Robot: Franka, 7 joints.
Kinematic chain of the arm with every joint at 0, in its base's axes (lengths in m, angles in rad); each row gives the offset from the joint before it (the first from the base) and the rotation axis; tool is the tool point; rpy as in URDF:
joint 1: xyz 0 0 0.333 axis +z
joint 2: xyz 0 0 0 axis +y
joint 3: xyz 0 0 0.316 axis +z
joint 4: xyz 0.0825 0 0 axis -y
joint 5: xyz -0.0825 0 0.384 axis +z
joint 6: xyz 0 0 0 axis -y
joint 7: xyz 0.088 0 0 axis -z
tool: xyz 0 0 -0.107 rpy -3.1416 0 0
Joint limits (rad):
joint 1: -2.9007..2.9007
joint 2: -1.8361..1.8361
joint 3: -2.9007..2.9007
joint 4: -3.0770..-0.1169
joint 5: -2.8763..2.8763
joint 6: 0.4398..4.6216
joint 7: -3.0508..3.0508
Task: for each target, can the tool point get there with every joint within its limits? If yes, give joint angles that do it. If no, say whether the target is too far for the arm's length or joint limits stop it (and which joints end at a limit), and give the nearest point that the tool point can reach.
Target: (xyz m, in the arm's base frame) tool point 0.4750 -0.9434 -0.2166
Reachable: no: too far | nearest point 0.3422 -0.6797 -0.0630 | short by 0.333 m
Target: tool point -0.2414 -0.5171 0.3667
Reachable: yes | joints -0.1643 -0.5849 -1.6866 -2.2732 0.5727 3.0992 0.9224
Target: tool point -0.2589 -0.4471 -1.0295
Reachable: no: too far | nearest point -0.1928 -0.3329 -0.3510 | short by 0.691 m
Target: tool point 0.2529 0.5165 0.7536
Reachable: yes | joints -0.9204 -0.8165 1.2709 -1.6900 -0.2108 3.7258 -2.0109
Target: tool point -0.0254 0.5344 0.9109
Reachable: yes | joints 1.0839 0.3336 1.0368 -1.0461 0.5927 3.6806 1.0091
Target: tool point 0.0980 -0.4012 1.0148
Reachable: yes | joints 1.0069 -0.7032 -0.6258 -0.8522 1.2916 3.4357 -0.8139
